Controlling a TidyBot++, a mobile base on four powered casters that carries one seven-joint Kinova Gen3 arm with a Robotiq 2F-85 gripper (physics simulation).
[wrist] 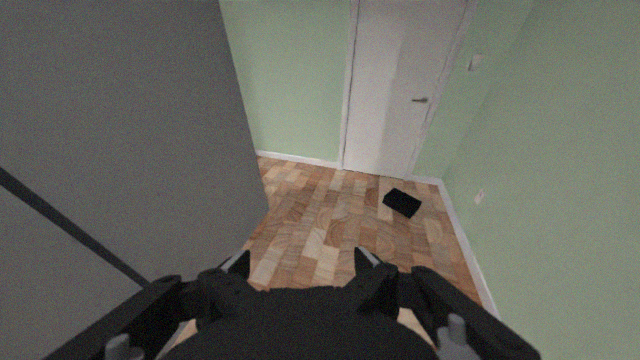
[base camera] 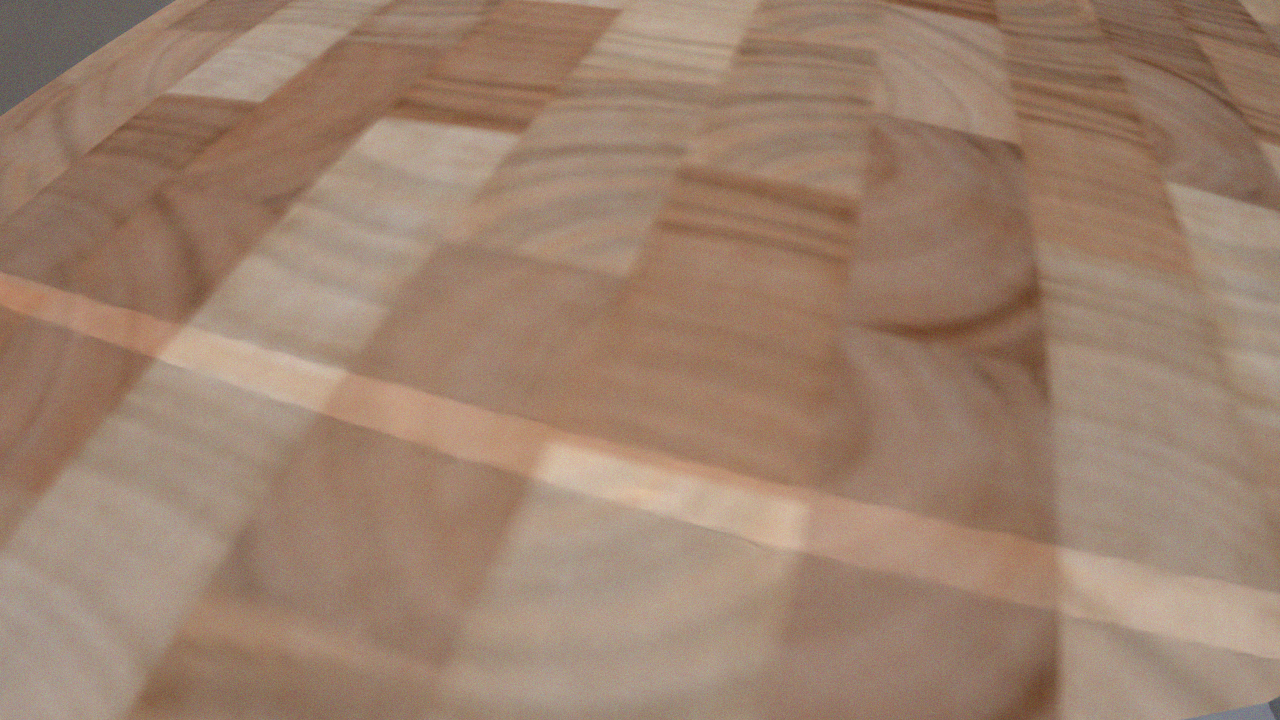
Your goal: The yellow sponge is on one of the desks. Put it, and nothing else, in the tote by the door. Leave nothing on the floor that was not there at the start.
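Places are measured from the arm's base along level axes (x ahead, y up, z right), in centimetres.
Pixels of known places: gripper, fingertip midpoint: (wrist: 303, 260).
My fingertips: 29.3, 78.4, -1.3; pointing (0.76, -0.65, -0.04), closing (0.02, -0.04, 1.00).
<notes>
Behind a point stands the place of what it marks, as x, y, z.
A small black box (wrist: 402, 202) @(153.3, -39.4, 94.3), which may be the tote, rests on the floor near the door in the wrist view; its inside is too dark to make out. The white door (wrist: 387, 95) @(206.3, 54.6, 74.3) with a dark handle stands behind it, at the back. My gripper (wrist: 303, 260) @(29.3, 78.4, -1.3) is open, with no object visible between its fingers, and is well apart from the black box. The yellow sponge and the desks do not show in either view.
A tall grey partition (wrist: 125, 100) @(90.7, 76.8, -64.9) with a dark strip fills the left of the wrist view. A green wall (wrist: 565, 175) @(83.5, 45.2, 116.4) with white skirting runs along the right. Wood-patterned floor (base camera: 626, 358) @(41.5, -39.7, 1.4) (wrist: 320, 220) @(132.6, -39.7, 6.0) shows in both views, with a light band across it in the base view.
</notes>
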